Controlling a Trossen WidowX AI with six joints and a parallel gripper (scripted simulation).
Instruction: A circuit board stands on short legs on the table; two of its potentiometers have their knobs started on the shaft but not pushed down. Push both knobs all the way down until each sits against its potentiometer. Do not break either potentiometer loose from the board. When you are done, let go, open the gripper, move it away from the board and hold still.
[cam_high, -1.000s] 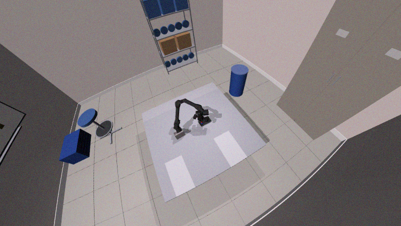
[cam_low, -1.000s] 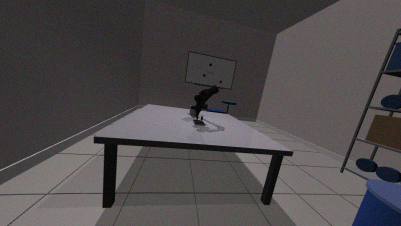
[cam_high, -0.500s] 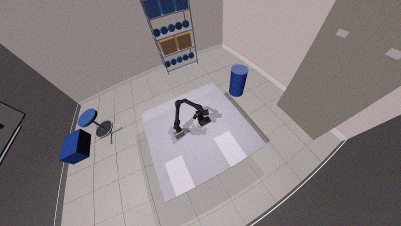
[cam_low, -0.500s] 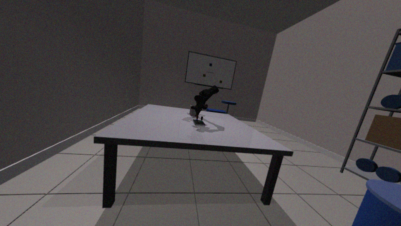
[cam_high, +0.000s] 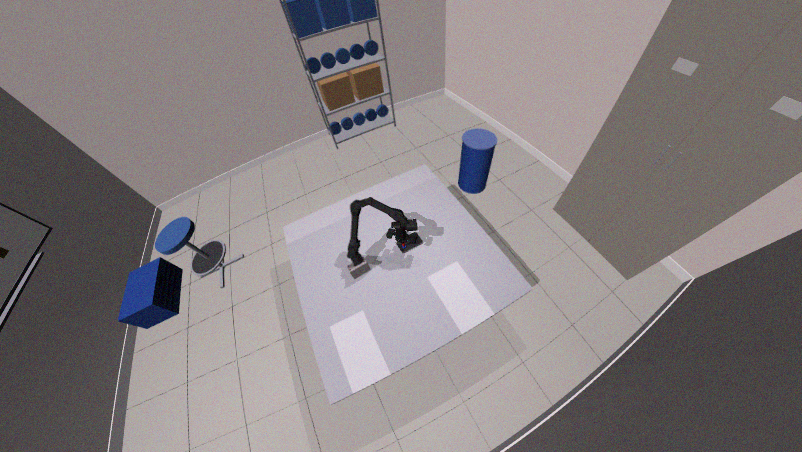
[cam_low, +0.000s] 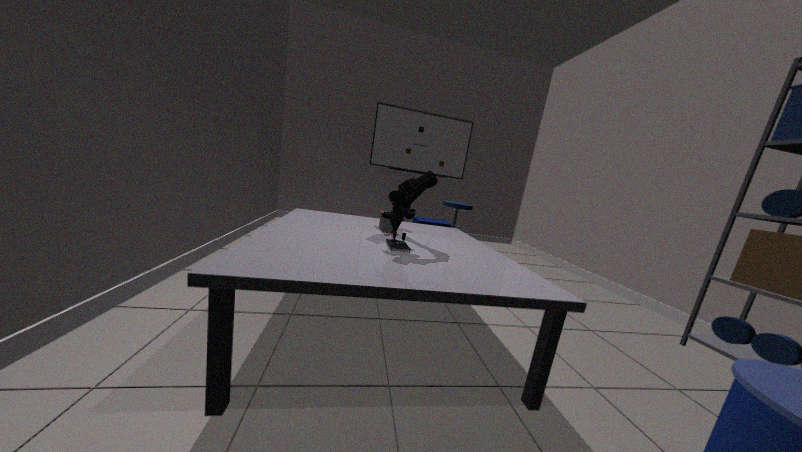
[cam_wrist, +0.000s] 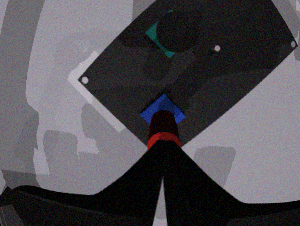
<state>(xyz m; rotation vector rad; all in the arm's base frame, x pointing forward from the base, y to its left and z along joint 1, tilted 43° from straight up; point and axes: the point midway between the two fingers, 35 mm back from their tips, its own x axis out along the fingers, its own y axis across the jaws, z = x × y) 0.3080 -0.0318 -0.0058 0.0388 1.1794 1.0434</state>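
My gripper tip is 20 mm above the red knob. From my gripper tip the other things lie so: black knob: 50 mm ahead, 40 mm to the left, 10 mm below; teal potentiometer: 50 mm ahead, 40 mm to the left, 20 mm below.
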